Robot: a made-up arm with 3 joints. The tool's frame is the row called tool.
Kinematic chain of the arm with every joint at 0, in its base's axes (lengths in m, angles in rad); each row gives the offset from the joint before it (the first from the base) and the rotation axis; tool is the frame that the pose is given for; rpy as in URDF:
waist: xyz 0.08 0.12 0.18 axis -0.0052 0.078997 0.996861
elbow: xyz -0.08 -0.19 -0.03 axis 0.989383 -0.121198 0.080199
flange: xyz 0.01 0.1 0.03 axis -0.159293 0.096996 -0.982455
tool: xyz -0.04 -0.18 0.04 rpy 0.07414 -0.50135 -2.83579
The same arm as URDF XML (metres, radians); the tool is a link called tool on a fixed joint. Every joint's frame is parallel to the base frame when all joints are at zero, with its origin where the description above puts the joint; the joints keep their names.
<robot name="arm">
  <joint name="waist" type="continuous">
    <parent link="base_link"/>
    <child link="link1"/>
    <origin xyz="0.0800 0.1200 0.1800" rpy="0.0000 0.0000 0.0000"/>
    <axis xyz="-0.0052 0.078997 0.996861"/>
  </joint>
  <joint name="elbow" type="continuous">
    <parent link="link1"/>
    <child link="link2"/>
    <origin xyz="-0.0800 -0.1900 -0.0300" rpy="0.0000 0.0000 0.0000"/>
    <axis xyz="0.989383 -0.121198 0.080199"/>
  </joint>
  <joint name="flange" type="continuous">
    <parent link="link2"/>
    <child link="link3"/>
    <origin xyz="0.0100 0.1000 0.0300" rpy="0.0000 0.0000 0.0000"/>
    <axis xyz="-0.159293 0.096996 -0.982455"/>
  </joint>
  <joint name="tool_fixed" type="fixed">
    <parent link="link3"/>
    <child link="tool"/>
    <origin xyz="-0.0400 -0.1800 0.0400" rpy="0.0741 -0.5013 -2.8358"/>
  </joint>
  <link name="base_link"/>
  <link name="link1"/>
  <link name="link2"/>
  <link name="link3"/>
  <link name="tool"/>
</robot>

